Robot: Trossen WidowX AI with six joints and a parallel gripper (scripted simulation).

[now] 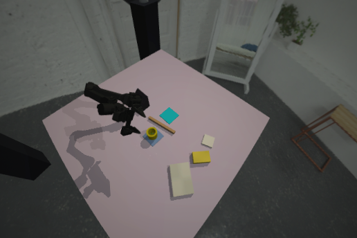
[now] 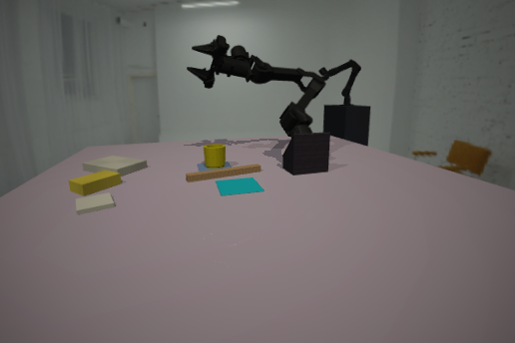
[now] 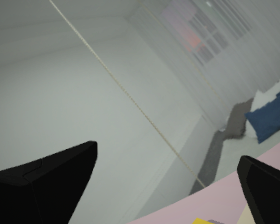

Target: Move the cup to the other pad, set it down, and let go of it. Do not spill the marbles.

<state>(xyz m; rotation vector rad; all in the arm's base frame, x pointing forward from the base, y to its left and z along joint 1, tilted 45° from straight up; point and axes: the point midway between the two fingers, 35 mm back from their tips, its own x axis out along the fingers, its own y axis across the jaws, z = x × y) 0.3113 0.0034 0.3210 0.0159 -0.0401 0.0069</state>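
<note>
Now: the yellow cup 32 cm below my gripper tip, 8 cm to the left of it and 6 cm behind it. Also, from my gripper tip: wooden bar 36 cm below, 18 cm to the left, 6 cm behind; then blue pad 37 cm below, 8 cm to the left, 5 cm behind; then large cream slab 34 cm below, 26 cm ahead, 4 cm to the right.
</note>
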